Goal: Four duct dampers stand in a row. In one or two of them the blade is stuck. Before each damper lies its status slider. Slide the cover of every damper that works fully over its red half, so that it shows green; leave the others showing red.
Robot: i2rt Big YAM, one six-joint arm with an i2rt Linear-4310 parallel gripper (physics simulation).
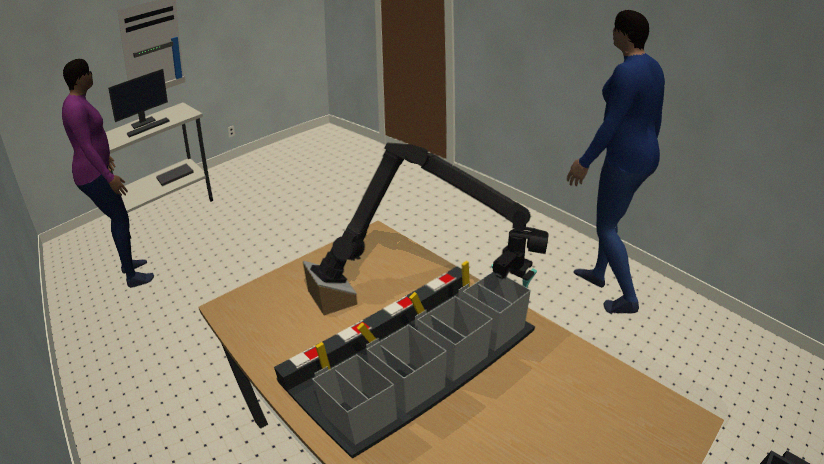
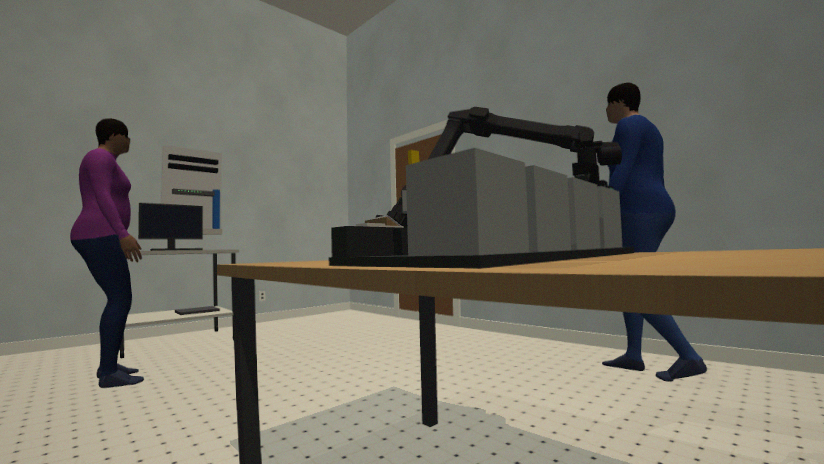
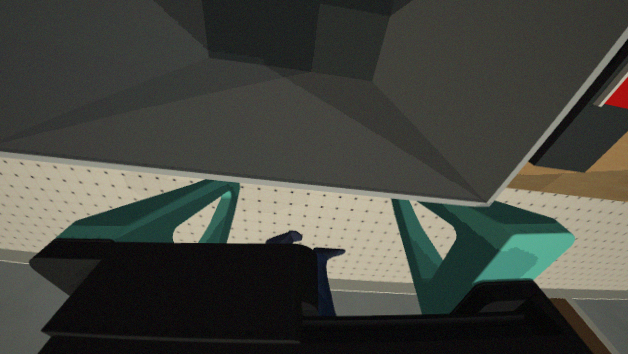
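Where they show: arm's base, link origin: (image 1: 327,275).
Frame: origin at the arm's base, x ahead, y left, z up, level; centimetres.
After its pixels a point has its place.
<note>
Four grey open-topped dampers stand in a row: nearest (image 1: 374,417) @(x 57.9, y -31.7, z -0.4 cm) (image 2: 441,207) @(x 50.4, y -38.9, z 0.0 cm), second (image 1: 425,383) @(x 59.0, y -13.5, z 0.4 cm) (image 2: 547,207) @(x 58.9, y -16.1, z 0.7 cm), third (image 1: 471,351) @(x 60.1, y 4.6, z 0.6 cm) (image 2: 587,216) @(x 60.2, y 4.8, z -0.1 cm) and farthest (image 1: 510,322) @(x 61.2, y 22.3, z 0.6 cm) (image 3: 230,115) @(x 55.9, y 31.3, z 4.2 cm). The yellow levers at the nearest (image 1: 323,356) @(x 38.1, y -31.0, z 9.0 cm) and farthest (image 1: 465,273) @(x 41.5, y 23.1, z 9.5 cm) look upright; the second (image 1: 366,332) @(x 39.1, y -15.9, z 9.2 cm) and third (image 1: 416,303) @(x 40.2, y 2.6, z 9.3 cm) lean. All four sliders show red (image 1: 311,353) @(x 25.4, y -27.6, z -1.6 cm) (image 1: 360,328) (image 1: 405,302) @(x 28.0, y 9.9, z -1.6 cm) (image 1: 446,278) @(x 29.1, y 28.4, z -1.6 cm) (image 3: 620,96) @(x 30.2, y 29.8, z -1.6 cm) beside their white covers (image 1: 300,360) @(x 26.3, y -32.5, z -0.8 cm) (image 1: 348,333) @(x 27.0, y -13.7, z -0.7 cm) (image 1: 394,308) @(x 28.3, y 4.7, z -0.8 cm) (image 1: 438,284) @(x 30.1, y 23.4, z -0.8 cm). My open, empty gripper (image 1: 513,273) @(x 52.0, y 35.6, z 2.7 cm) (image 3: 316,192) @(x 52.0, y 35.6, z 2.7 cm) is at the farthest damper's far rim. The blades' positions are unclear.
The dampers stand on a dark base plate (image 1: 298,397) @(x 32.4, y -39.9, z -7.8 cm) (image 2: 369,261) @(x 35.0, y -41.2, z -8.7 cm) on the wooden table (image 1: 605,403) @(x 103.3, y 20.2, z -9.6 cm) (image 2: 720,293) @(x 87.0, y -51.4, z -11.0 cm). A dark rail (image 1: 331,344) @(x 26.5, y -20.3, z -1.6 cm) carries the sliders between the dampers and the arm's base (image 1: 328,296) @(x 6.9, y -5.6, z -2.1 cm). A person in blue (image 1: 631,121) (image 2: 640,167) stands beyond the table, another in purple (image 1: 86,135) (image 2: 99,190) near a desk.
</note>
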